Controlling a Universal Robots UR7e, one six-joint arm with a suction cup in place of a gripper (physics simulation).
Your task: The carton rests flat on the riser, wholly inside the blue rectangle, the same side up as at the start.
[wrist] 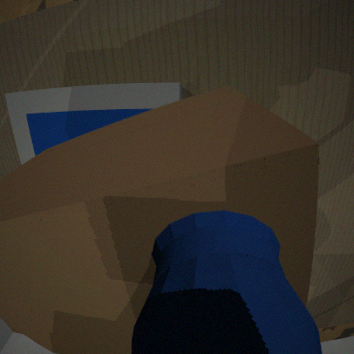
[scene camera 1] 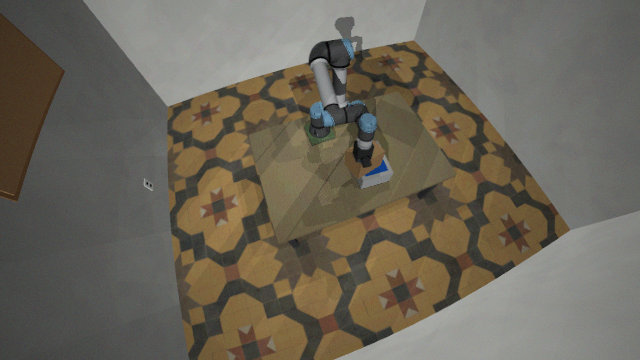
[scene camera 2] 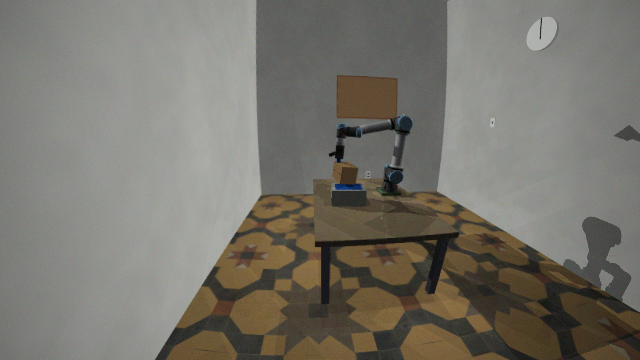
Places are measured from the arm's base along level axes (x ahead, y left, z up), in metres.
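Where they show: hand, tool point: (wrist: 214, 225) (scene camera 2: 338, 163); arm's base, link origin: (scene camera 1: 319, 129) (scene camera 2: 389, 189).
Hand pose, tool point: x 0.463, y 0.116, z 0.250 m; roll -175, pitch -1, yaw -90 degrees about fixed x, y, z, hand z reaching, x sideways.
Observation:
Each offset is from my tool point to the top centre of the thing. Level surfaces: height alone.
The brown carton {dx -0.050, dy +0.046, dz +0.017 m} (scene camera 1: 353, 164) (scene camera 2: 348, 173) (wrist: 165, 155) hangs from my suction gripper (scene camera 1: 364, 156) (scene camera 2: 339, 160) (wrist: 217, 235), whose blue cup meets its top. The carton is turned relative to the riser and looks slightly tilted. The grey-white riser {dx -0.076, dy +0.116, dz -0.155 m} (scene camera 1: 378, 180) (scene camera 2: 348, 197) (wrist: 125, 95) stands on the table. The blue rectangle {dx -0.076, dy +0.116, dz -0.155 m} (scene camera 1: 378, 169) (scene camera 2: 348, 187) (wrist: 75, 125) on its top is partly covered by the carton in scene camera 1 and the wrist view. The carton appears a little above the riser; any contact underneath is hidden.
The wooden table {dz -0.276 m} (scene camera 1: 310, 205) (scene camera 2: 380, 227) (wrist: 280, 45) carries the riser near one long edge. The arm's base (scene camera 1: 320, 131) (scene camera 2: 389, 187) stands on a green plate on the same table. Walls surround the table at a distance.

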